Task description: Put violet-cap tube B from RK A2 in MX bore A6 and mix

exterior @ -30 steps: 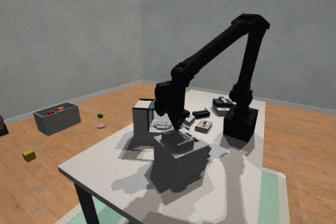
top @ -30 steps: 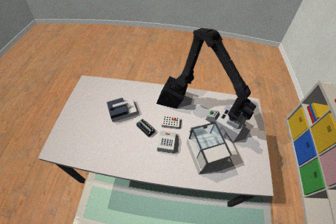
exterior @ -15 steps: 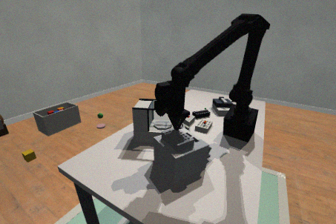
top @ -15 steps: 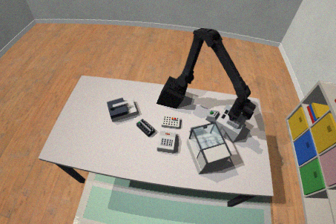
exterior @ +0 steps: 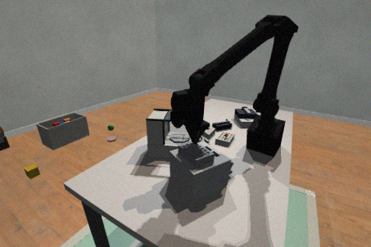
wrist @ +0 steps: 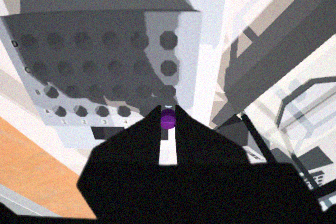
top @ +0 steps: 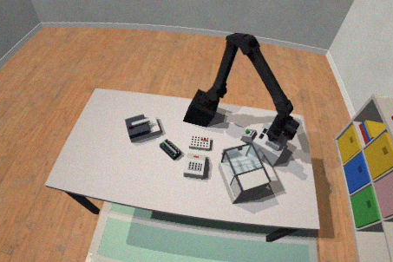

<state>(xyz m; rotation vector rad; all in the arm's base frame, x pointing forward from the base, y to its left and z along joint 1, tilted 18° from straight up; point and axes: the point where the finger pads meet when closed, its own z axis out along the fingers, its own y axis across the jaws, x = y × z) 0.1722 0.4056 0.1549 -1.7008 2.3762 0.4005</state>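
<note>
My gripper is now 2 cm above the tube B. Also, from my hand: mixer block: 3 cm behind, 4 cm to the left, 3 cm below; then green start key: 9 cm behind, 13 cm to the right, 11 cm below; then print key: 7 cm ahead, 22 cm to the right, 11 cm below.
</note>
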